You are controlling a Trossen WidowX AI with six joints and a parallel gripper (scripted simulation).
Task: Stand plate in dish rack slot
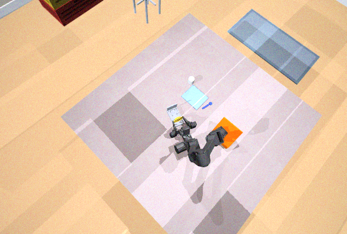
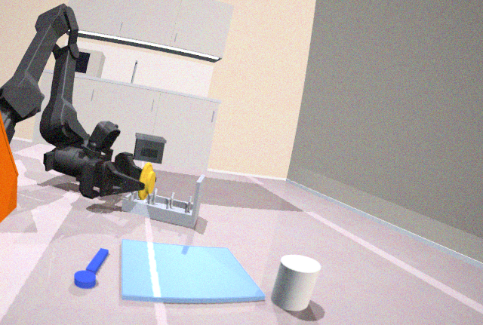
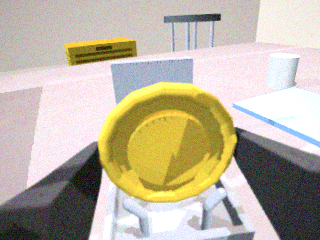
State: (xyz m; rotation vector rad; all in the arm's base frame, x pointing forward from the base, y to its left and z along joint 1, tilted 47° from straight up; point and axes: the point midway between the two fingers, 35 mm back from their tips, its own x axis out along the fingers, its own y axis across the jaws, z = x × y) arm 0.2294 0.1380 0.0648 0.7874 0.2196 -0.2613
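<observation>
The yellow plate is 10 mm behind my gripper tip. The rest, counted from my gripper tip: dish rack (30 mm below, 20 mm ahead, 10 mm to the right); pale blue board (220 mm to the right, 50 mm below, 40 mm ahead); blue spoon (240 mm to the right, 70 mm behind, 50 mm below).
</observation>
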